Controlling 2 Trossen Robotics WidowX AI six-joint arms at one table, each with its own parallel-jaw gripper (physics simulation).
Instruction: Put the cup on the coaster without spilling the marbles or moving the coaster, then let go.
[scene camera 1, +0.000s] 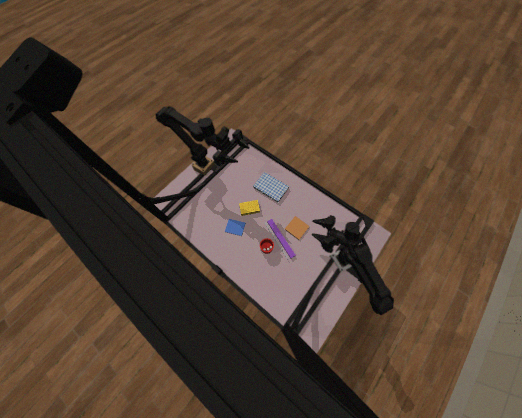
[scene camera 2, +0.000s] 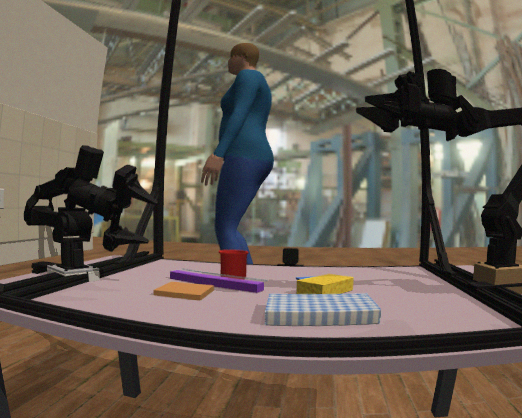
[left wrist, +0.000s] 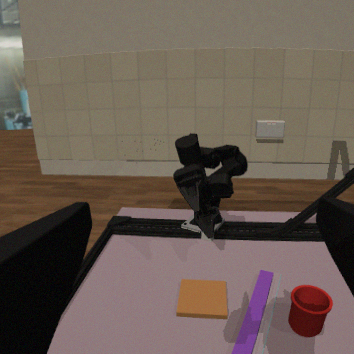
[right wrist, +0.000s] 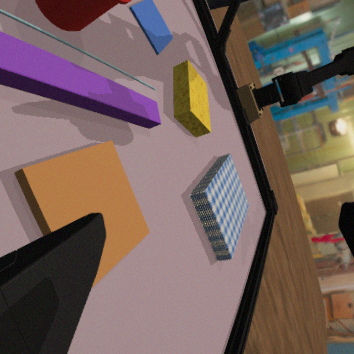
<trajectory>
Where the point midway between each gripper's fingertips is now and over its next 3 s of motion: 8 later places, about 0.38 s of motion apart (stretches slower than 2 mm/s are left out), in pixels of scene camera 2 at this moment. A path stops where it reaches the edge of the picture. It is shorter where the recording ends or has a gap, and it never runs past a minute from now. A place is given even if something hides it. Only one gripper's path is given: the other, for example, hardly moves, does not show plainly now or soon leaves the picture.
My right gripper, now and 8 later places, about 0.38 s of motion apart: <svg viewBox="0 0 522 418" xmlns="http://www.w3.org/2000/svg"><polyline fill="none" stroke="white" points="152,223 153,223 153,223 157,207 165,188 166,185 166,183 166,182 166,180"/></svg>
</trajectory>
